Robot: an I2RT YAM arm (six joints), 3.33 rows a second.
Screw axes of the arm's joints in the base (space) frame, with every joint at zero. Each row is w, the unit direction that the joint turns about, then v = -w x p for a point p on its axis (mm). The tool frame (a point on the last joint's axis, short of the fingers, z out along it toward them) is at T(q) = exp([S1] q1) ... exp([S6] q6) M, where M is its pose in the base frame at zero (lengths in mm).
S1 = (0, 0, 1, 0, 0, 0)
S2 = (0, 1, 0, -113.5, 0, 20)
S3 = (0, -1, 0, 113.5, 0, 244)
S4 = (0, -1, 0, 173.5, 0, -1)
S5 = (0, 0, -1, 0, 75, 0)
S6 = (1, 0, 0, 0, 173.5, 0)
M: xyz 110.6 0 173.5 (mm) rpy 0 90 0 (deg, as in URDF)
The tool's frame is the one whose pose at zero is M.
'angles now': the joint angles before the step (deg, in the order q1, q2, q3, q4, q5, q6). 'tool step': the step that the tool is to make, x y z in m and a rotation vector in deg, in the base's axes. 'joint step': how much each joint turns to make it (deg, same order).
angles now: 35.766, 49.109, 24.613, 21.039, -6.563, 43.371
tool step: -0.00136, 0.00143, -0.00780, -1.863, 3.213, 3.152
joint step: 0.002, 0.282, -0.106, -3.298, -3.170, 0.074
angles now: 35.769, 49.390, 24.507, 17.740, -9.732, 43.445
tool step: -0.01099, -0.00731, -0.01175, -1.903, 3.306, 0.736
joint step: 0.004, -3.936, -2.194, -5.489, -0.784, 0.273
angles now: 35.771, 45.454, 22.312, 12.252, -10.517, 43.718
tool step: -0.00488, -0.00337, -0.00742, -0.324, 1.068, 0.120
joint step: 0.001, -1.714, -1.702, -1.006, -0.188, 0.337
